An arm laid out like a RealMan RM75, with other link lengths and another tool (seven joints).
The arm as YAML. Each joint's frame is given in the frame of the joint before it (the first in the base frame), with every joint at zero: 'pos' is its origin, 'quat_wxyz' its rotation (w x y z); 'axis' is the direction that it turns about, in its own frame. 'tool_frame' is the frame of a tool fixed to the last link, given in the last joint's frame.
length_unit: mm
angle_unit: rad
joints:
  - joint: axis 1
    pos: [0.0, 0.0, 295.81]
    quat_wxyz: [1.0, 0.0, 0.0, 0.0]
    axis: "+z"
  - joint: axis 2
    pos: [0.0, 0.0, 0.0]
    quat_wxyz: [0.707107, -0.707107, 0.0, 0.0]
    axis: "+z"
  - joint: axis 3
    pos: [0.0, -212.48, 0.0]
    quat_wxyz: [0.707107, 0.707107, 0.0, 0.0]
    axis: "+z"
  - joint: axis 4
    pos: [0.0, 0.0, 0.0]
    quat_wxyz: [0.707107, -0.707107, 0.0, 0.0]
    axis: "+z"
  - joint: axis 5
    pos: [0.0, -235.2, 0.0]
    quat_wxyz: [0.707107, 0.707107, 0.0, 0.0]
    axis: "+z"
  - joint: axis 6
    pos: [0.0, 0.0, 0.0]
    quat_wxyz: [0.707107, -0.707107, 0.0, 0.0]
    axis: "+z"
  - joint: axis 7
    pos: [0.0, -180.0, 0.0]
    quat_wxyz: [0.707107, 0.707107, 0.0, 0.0]
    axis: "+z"
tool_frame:
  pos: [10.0, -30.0, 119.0]
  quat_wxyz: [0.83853, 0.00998, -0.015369, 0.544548]
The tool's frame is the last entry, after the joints.
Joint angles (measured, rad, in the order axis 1, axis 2, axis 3, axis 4, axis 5, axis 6, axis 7), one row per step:
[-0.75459 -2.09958 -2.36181 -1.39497 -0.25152 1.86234 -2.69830]
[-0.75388 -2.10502 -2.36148 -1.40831 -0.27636 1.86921 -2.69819]
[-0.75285 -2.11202 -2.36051 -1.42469 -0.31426 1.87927 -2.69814]
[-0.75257 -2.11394 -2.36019 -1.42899 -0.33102 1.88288 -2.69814]
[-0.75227 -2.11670 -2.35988 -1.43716 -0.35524 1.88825 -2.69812]
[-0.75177 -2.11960 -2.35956 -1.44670 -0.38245 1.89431 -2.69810]
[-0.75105 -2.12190 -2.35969 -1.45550 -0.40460 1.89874 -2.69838]
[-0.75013 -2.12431 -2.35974 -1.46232 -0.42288 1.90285 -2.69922]
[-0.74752 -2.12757 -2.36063 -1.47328 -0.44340 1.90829 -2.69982]
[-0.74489 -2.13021 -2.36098 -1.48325 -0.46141 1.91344 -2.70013]
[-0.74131 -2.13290 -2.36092 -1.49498 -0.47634 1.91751 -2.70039]
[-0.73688 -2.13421 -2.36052 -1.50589 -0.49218 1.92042 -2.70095]
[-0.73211 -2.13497 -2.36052 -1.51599 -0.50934 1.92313 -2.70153]
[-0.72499 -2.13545 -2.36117 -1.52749 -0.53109 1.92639 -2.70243]
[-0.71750 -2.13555 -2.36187 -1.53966 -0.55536 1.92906 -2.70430]
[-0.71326 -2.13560 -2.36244 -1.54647 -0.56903 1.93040 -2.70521]
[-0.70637 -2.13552 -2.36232 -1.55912 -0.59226 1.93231 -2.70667]
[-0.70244 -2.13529 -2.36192 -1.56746 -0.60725 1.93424 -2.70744]
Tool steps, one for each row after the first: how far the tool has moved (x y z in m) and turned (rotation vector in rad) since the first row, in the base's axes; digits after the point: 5 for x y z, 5 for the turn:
[0.00874 0.00062 -0.00350 -0.00288 -0.02215 -0.01759]
[0.02151 0.00092 -0.00893 -0.00958 -0.05547 -0.04278]
[0.02666 0.00094 -0.01131 -0.01319 -0.07003 -0.05269]
[0.03446 0.00115 -0.01413 -0.01715 -0.09047 -0.06836]
[0.04324 0.00126 -0.01696 -0.02139 -0.11303 -0.08622]
[0.05040 0.00147 -0.01876 -0.02335 -0.13113 -0.10101]
[0.05622 0.00120 -0.02055 -0.02591 -0.14668 -0.11202]
[0.06260 0.00067 -0.02186 -0.02714 -0.16385 -0.12467]
[0.06812 0.00003 -0.02285 -0.02864 -0.17825 -0.13606]
[0.07272 -0.00039 -0.02303 -0.02785 -0.18915 -0.14671]
[0.07691 -0.00060 -0.02281 -0.02593 -0.19967 -0.15695]
[0.08109 -0.00086 -0.02254 -0.02398 -0.21120 -0.16706]
[0.08564 -0.00147 -0.02212 -0.02137 -0.22607 -0.17774]
[0.09077 -0.00190 -0.02145 -0.01761 -0.24248 -0.18943]
[0.09365 -0.00214 -0.02100 -0.01534 -0.25168 -0.19615]
[0.09890 -0.00236 -0.01999 -0.01134 -0.26603 -0.20945]
[0.10251 -0.00264 -0.01932 -0.00968 -0.27479 -0.21885]

